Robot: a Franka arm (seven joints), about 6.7 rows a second.
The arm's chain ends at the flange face. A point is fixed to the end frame.
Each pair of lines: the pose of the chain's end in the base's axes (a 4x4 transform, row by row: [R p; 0 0 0 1], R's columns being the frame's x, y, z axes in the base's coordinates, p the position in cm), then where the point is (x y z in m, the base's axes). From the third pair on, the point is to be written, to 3 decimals.
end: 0.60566 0.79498 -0.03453 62.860; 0.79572 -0.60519 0.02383 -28.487; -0.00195 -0.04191 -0.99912 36.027; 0 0 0 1
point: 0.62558 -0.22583 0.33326
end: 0.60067 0.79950 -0.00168 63.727; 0.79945 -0.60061 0.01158 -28.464; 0.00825 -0.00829 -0.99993 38.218; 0 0 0 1
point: 0.63479 -0.22595 0.35436
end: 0.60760 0.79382 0.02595 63.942; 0.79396 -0.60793 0.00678 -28.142; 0.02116 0.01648 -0.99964 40.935; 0 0 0 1
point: 0.638 -0.223 0.381
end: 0.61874 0.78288 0.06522 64.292; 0.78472 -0.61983 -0.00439 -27.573; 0.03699 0.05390 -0.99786 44.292; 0 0 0 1
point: 0.644 -0.217 0.414
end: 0.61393 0.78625 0.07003 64.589; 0.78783 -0.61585 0.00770 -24.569; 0.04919 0.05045 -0.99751 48.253; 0 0 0 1
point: 0.647 -0.187 0.454
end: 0.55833 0.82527 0.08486 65.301; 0.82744 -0.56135 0.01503 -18.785; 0.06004 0.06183 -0.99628 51.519; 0 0 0 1
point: 0.650 -0.129 0.487
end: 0.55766 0.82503 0.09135 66.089; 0.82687 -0.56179 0.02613 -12.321; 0.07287 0.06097 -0.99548 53.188; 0 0 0 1
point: 0.658 -0.064 0.505
